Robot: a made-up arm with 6 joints.
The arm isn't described. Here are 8 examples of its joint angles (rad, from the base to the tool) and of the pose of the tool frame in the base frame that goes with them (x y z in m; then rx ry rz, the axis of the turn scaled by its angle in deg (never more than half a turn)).
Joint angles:
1: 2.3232 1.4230 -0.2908 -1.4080 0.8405 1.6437
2: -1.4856 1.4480 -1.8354 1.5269 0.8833 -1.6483
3: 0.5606 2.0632 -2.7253 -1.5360 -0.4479 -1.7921
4: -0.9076 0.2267 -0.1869 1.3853 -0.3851 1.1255
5: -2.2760 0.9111 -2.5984 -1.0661 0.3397 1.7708
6: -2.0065 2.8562 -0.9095 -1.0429 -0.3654 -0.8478
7: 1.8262 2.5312 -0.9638 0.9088 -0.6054 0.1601
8: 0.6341 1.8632 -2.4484 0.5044 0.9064 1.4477
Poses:
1: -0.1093 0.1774 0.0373 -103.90 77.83 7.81
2: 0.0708 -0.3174 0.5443 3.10 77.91 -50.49
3: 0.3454 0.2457 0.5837 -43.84 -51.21 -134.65
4: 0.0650 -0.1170 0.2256 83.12 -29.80 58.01
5: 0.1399 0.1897 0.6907 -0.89 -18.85 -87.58
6: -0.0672 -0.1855 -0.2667 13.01 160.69 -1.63
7: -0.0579 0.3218 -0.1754 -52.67 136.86 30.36
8: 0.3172 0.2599 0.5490 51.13 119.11 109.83
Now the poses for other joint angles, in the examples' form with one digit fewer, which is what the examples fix.
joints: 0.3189 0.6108 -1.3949 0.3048 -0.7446 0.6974
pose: -0.003 -0.013 0.594 11.6 -5.0 71.1
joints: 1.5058 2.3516 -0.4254 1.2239 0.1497 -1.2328
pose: 0.001 0.138 -0.143 109.4 -118.0 9.3
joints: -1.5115 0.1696 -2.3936 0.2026 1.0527 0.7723
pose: -0.019 0.492 0.441 12.6 15.9 -34.6
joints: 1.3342 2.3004 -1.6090 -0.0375 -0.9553 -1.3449
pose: 0.128 0.539 0.106 -68.5 13.8 -0.5
